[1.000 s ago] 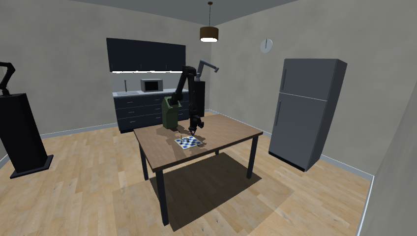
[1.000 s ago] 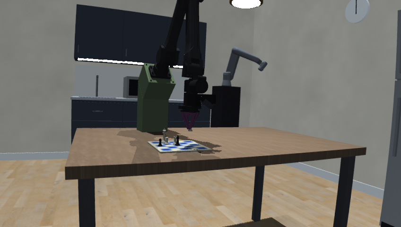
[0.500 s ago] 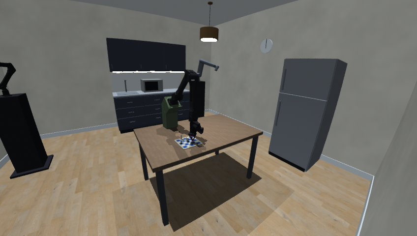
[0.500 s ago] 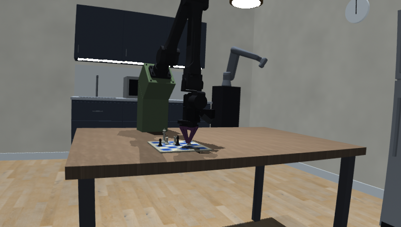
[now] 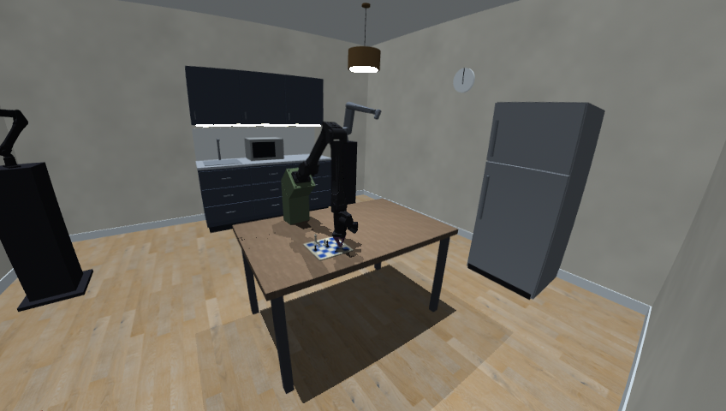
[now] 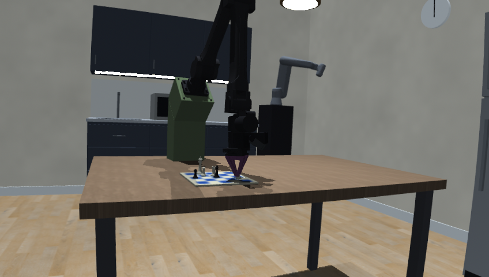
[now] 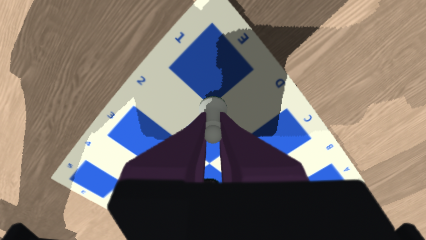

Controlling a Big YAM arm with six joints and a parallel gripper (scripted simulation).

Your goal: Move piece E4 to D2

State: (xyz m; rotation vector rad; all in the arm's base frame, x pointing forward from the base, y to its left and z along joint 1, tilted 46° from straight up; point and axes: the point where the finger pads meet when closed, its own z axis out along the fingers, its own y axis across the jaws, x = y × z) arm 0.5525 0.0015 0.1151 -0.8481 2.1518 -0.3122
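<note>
Right now the chessboard is 6 cm behind my hand, 5 cm to the right of it and 2 cm below it. Round my hand: tall white piece (14 cm behind, 8 cm to the right, 1 cm above).
</note>
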